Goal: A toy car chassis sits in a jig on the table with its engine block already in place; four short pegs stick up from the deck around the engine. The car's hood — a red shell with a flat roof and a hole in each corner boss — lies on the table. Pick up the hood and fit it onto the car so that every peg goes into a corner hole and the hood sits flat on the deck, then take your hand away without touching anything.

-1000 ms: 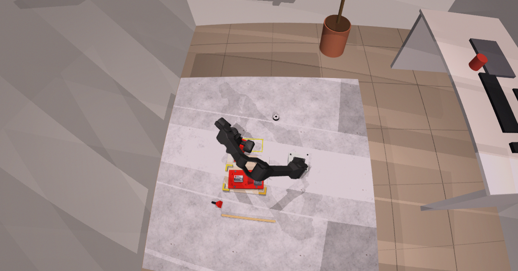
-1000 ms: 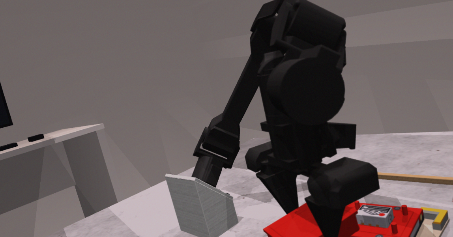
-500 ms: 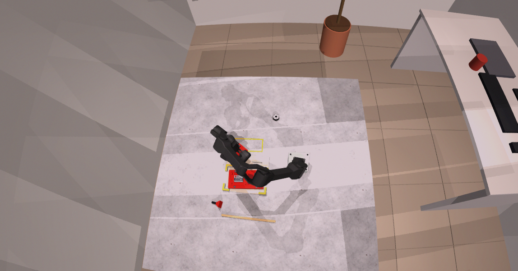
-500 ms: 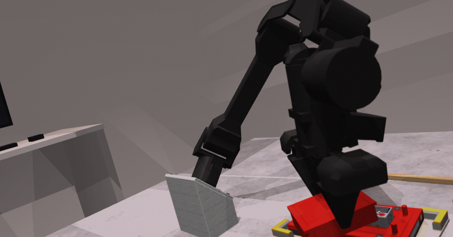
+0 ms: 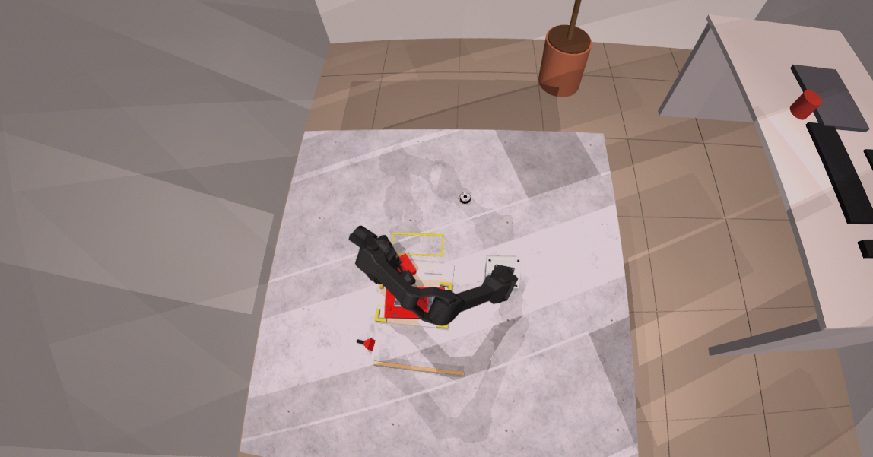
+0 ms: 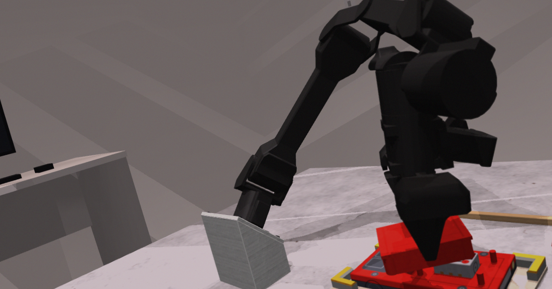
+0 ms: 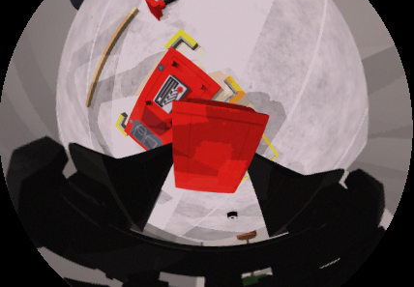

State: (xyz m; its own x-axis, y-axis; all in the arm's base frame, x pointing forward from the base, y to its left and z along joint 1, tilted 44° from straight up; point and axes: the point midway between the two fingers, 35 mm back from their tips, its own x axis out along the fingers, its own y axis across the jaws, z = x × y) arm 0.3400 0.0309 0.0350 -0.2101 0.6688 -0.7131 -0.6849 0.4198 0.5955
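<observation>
Now: gripper tip 9 cm to the right of the grey engine block, 8 cm above it and 2 cm past it. From my gripper tip the other things lie so: wooden strip: 29 cm to the left, 11 cm behind, 10 cm below; then red hood: 1 cm above.
</observation>
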